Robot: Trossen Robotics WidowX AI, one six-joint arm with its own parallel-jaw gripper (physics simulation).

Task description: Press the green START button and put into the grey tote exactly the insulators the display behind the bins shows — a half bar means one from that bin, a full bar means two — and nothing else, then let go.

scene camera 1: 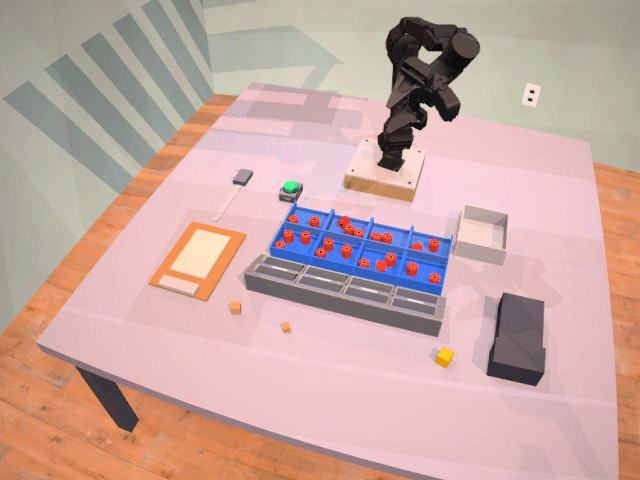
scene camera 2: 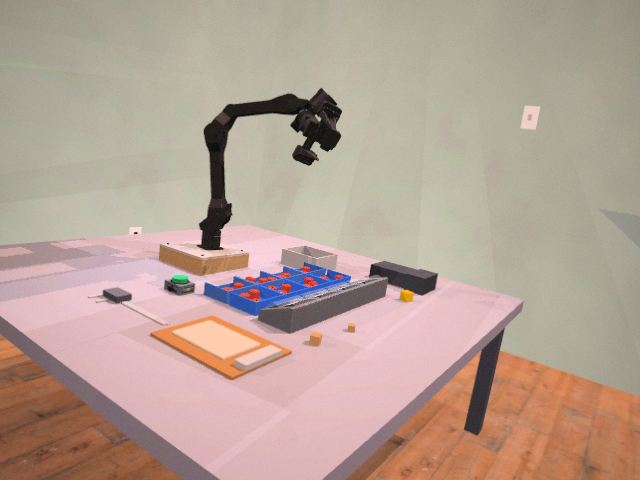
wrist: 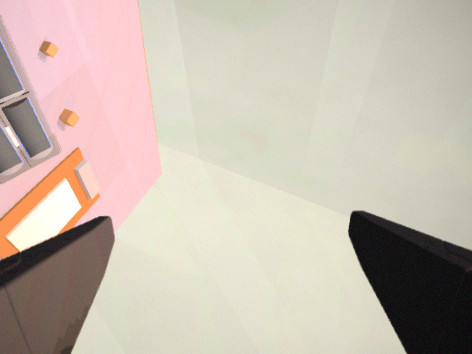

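The green START button point(scene camera 1: 290, 186) point(scene camera 2: 179, 280) sits on a dark housing left of the arm's base. Blue bins point(scene camera 1: 356, 269) point(scene camera 2: 242, 306) stand in two rows of compartments and hold several red insulators point(scene camera 1: 346, 251) point(scene camera 2: 285, 288), some upright, some tipped. The grey display point(scene camera 1: 342, 306) point(scene camera 2: 338, 308) point(wrist: 54, 148) lies behind the bins; its windows look grey with thin pale strips, and I can make out no coloured bars. The grey tote point(scene camera 1: 481, 254) point(scene camera 2: 295, 263) stands beside the bins and looks empty inside. My gripper point(scene camera 2: 318, 149) point(wrist: 233, 225) is open and empty, high above the table, tilted toward the wall.
An orange board point(scene camera 1: 161, 268) point(scene camera 2: 222, 367) point(wrist: 75, 159) with pale pads lies beside the display. Two small orange cubes point(scene camera 1: 235, 307) point(scene camera 1: 286, 327) and a yellow cube point(scene camera 1: 444, 357) lie beyond the display. A black block point(scene camera 1: 518, 335) point(scene camera 2: 403, 277) and a grey plug point(scene camera 1: 242, 176) point(scene camera 2: 117, 295) with a pale strip also lie there.
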